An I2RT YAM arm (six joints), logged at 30 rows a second.
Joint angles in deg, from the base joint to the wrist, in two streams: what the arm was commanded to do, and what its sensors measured. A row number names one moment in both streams.
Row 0, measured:
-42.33, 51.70, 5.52, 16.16, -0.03, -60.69
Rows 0 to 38, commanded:
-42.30, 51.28, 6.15, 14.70, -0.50, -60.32
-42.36, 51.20, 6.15, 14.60, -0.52, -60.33
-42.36, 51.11, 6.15, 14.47, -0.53, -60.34
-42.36, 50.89, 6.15, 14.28, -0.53, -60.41
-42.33, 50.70, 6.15, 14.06, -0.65, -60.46
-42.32, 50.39, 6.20, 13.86, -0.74, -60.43
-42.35, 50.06, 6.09, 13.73, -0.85, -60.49
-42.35, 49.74, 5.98, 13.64, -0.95, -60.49
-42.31, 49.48, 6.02, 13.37, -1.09, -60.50
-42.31, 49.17, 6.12, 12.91, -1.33, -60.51
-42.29, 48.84, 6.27, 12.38, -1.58, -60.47
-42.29, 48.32, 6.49, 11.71, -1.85, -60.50
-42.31, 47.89, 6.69, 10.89, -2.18, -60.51
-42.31, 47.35, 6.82, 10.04, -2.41, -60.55
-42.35, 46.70, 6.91, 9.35, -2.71, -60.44
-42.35, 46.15, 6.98, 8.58, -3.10, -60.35
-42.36, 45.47, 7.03, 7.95, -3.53, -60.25
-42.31, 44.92, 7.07, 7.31, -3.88, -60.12
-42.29, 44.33, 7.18, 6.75, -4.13, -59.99
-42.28, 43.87, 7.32, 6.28, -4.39, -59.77
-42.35, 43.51, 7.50, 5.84, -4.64, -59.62
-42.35, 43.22, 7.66, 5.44, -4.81, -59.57
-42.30, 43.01, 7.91, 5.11, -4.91, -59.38
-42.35, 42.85, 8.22, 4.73, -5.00, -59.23
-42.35, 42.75, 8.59, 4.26, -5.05, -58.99
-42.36, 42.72, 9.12, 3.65, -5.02, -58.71
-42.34, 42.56, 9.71, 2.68, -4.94, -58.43
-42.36, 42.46, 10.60, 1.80, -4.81, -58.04
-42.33, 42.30, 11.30, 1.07, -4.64, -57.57
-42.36, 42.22, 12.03, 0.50, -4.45, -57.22
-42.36, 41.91, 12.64, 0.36, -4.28, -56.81
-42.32, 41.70, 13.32, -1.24, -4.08, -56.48
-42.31, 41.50, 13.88, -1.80, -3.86, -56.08
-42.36, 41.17, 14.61, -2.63, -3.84, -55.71
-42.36, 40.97, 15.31, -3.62, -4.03, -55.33
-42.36, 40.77, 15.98, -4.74, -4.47, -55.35
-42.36, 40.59, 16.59, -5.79, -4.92, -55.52
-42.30, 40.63, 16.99, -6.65, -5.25, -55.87
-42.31, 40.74, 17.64, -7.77, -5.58, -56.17
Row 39, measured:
-42.33, 41.56, 14.31, -2.11, -3.92, -56.71
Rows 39 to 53, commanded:
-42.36, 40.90, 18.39, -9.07, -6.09, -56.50
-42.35, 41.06, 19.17, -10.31, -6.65, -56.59
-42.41, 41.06, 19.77, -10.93, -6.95, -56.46
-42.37, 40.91, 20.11, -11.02, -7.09, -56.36
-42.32, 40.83, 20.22, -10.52, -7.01, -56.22
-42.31, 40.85, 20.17, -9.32, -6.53, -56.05
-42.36, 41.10, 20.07, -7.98, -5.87, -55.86
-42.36, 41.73, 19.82, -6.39, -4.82, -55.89
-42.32, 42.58, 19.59, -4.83, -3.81, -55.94
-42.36, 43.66, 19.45, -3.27, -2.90, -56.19
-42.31, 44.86, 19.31, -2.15, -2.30, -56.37
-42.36, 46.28, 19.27, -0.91, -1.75, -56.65
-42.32, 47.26, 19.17, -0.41, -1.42, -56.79
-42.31, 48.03, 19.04, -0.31, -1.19, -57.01
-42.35, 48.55, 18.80, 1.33, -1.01, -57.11
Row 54, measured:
-42.33, 46.46, 18.26, -2.98, -3.33, -56.69
